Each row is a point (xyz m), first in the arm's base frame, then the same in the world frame.
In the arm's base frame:
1: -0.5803 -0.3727 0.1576
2: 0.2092 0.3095 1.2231
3: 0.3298 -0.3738 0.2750
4: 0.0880 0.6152 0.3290
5: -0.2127 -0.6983 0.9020
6: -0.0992 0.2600 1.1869
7: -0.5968 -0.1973 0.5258
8: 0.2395 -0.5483 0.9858
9: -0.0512 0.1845 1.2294
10: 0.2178 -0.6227 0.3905
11: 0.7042 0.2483 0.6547
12: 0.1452 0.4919 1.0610
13: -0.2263 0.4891 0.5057
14: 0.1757 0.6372 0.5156
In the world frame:
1: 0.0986 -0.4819 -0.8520
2: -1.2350 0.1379 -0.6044
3: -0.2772 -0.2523 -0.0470
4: -0.3962 0.5897 -0.6095
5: -0.6673 -0.8490 -0.5803
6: -1.1040 0.0128 -0.8614
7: -0.2696 -0.4057 -1.0108
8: -0.8992 -0.6002 -0.2363
9: -1.1477 -0.0536 -0.8023
10: -0.3191 -0.5420 -0.0933
11: -0.8325 0.3483 0.0003
12: -1.0884 0.3264 -0.6859
13: -0.4544 0.3436 -0.8958
14: -0.6015 0.5930 -0.5799

